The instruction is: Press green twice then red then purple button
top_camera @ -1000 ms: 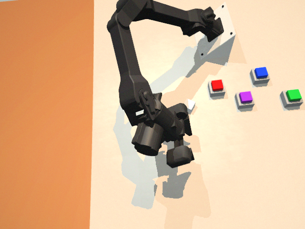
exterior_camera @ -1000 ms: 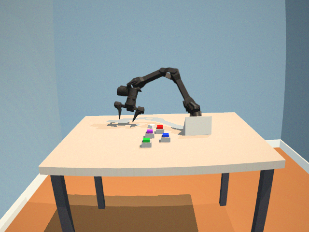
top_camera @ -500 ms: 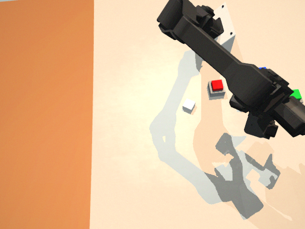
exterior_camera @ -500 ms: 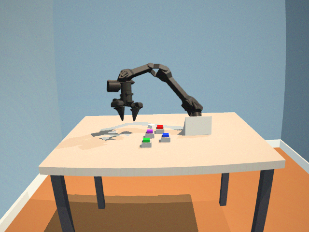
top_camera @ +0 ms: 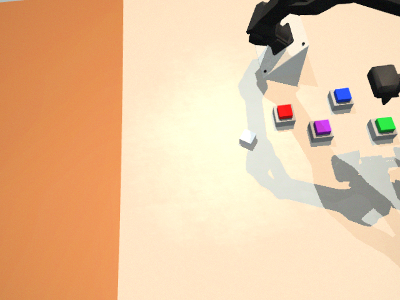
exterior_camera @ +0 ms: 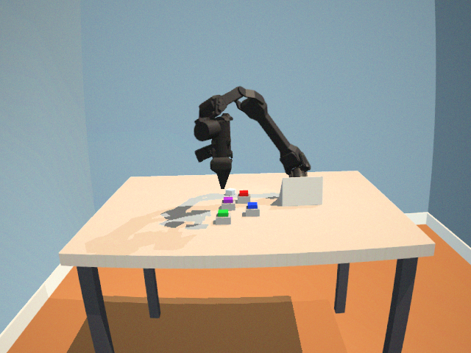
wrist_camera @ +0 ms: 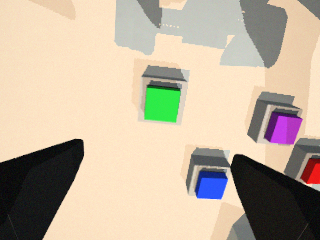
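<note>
Now: gripper tip 9 cm above the green button. From my gripper tip the other things lie so: blue button: 9 cm below, 9 cm behind, 7 cm to the right; then red button: 22 cm to the right, 9 cm below, 7 cm behind; then purple button: 14 cm to the right, 9 cm below, 1 cm behind.
</note>
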